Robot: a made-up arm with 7 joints.
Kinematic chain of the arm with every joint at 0, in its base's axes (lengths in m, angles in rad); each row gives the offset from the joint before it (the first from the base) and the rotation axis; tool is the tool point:
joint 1: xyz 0 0 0.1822 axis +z
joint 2: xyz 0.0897 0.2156 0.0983 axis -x
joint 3: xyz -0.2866 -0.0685 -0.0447 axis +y
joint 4: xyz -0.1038 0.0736 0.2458 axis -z
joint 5: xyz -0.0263 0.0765 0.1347 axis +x
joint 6: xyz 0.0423 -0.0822 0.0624 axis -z
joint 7: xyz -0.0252 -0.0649 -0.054 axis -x
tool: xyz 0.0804 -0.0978 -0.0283
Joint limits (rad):
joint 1: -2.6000..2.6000
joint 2: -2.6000..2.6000
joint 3: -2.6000..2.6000
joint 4: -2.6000..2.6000
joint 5: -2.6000..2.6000
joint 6: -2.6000..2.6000
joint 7: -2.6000..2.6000
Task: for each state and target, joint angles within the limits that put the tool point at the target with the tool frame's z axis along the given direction. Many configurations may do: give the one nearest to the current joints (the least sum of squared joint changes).
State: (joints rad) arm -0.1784 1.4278 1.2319 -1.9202 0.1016 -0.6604 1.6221
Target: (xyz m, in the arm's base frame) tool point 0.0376 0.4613 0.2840 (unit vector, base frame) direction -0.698 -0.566 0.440
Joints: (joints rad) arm 0.5404 1.3395 1.5160 -2.0302 -0.2298 -0.7544 2.5220
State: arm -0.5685 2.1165 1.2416 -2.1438 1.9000 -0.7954 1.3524
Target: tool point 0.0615 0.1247 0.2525 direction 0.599 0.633 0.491
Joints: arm 0.2495 2.6000 1.8843 -1.7203 1.7106 -0.7184 1.8293
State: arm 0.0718 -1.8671 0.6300 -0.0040 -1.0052 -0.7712 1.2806
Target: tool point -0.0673 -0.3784 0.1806 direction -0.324 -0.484 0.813
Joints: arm 0.6180 -1.8125 -0.2318 -0.1465 -0.7920 -0.6346 0.7412
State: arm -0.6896 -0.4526 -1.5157 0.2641 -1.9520 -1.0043 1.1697
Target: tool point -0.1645 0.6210 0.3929 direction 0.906 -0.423 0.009
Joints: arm -1.0413 -0.6721 -1.6002 0.8181 -2.4541 -0.8746 0.8616
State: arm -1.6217 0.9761 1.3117 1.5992 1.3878 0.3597 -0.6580
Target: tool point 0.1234 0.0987 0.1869 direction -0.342 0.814 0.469
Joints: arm -0.8885 0.7118 1.4356 1.2294 1.7316 0.1474 -0.7296
